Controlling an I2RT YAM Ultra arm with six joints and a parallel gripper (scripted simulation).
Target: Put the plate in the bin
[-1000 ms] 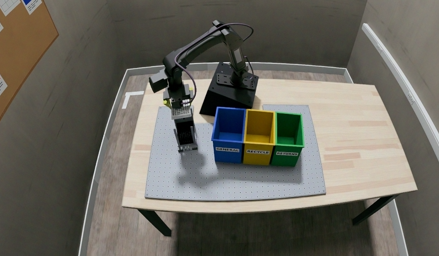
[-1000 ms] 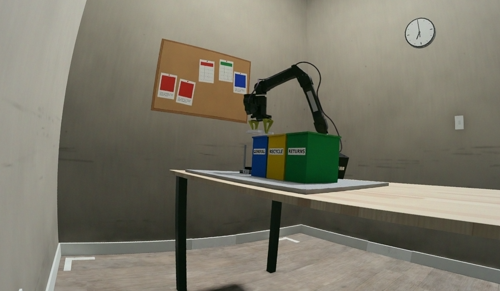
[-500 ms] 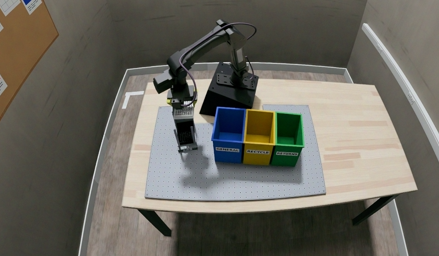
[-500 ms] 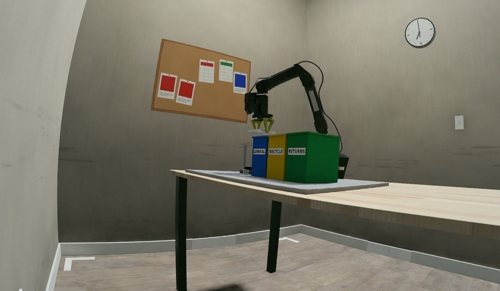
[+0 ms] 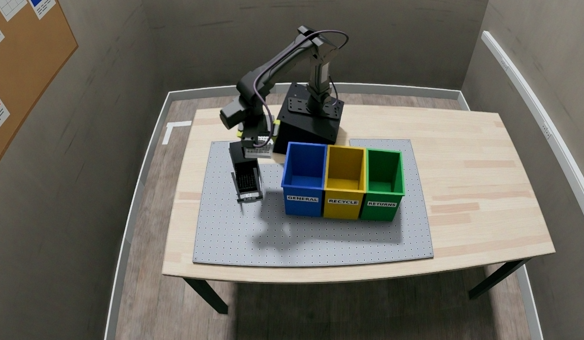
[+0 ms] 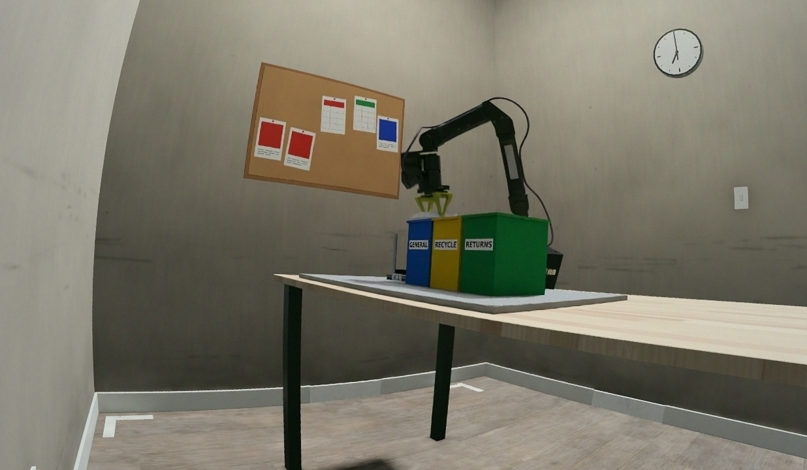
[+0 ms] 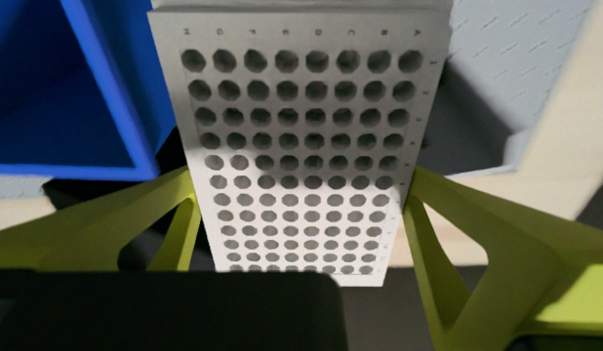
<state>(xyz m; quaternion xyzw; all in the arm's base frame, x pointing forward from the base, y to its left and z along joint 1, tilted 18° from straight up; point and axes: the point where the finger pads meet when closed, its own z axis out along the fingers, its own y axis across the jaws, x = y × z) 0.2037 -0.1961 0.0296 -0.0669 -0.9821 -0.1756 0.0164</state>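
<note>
My gripper is now 40 cm to the right of the green returns bin, 13 cm above it and 12 cm short of it. From my hand the other things lie so: white 96-well plate: right at my hand; then dark plate: 19 cm below, 7 cm to the right, 1 cm ahead; then blue general bin: 14 cm to the left, 13 cm below, 8 cm ahead.
</note>
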